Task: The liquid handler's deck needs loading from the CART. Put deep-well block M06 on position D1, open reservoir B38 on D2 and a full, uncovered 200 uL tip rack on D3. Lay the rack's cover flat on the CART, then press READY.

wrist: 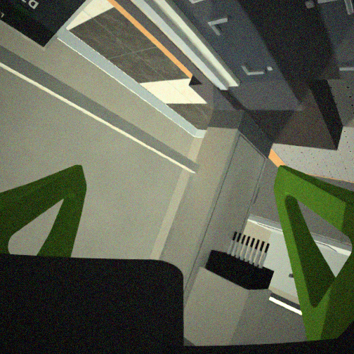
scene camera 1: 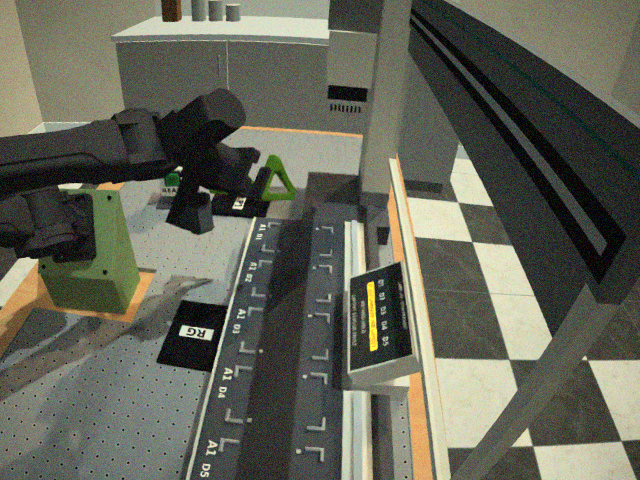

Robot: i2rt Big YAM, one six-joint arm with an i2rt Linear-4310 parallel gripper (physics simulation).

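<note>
My gripper [scene camera 1: 254,181] [wrist: 179,175] is open and empty, with green fingers spread wide. In the scene view it hangs beyond the D1 end of the deck, partly hidden by the arm. The dark deck [scene camera 1: 281,361] [wrist: 250,47] runs lengthwise. Its positions D1 [scene camera 1: 295,240], D2 [scene camera 1: 287,280] and D3 [scene camera 1: 281,330] hold no labware. A green button [scene camera 1: 172,178] with a partly hidden label stands behind the arm. Block M06, reservoir B38, the tip rack and its cover do not show in either view, and I cannot make out the CART.
A tilted display [scene camera 1: 379,320] with a yellow bar stands on the deck's right side. A black RG pad [scene camera 1: 188,348] and another black labelled pad [scene camera 1: 253,207] lie left of the deck. An upright column [scene camera 1: 385,103] and a long dark beam [scene camera 1: 516,118] stand at the right.
</note>
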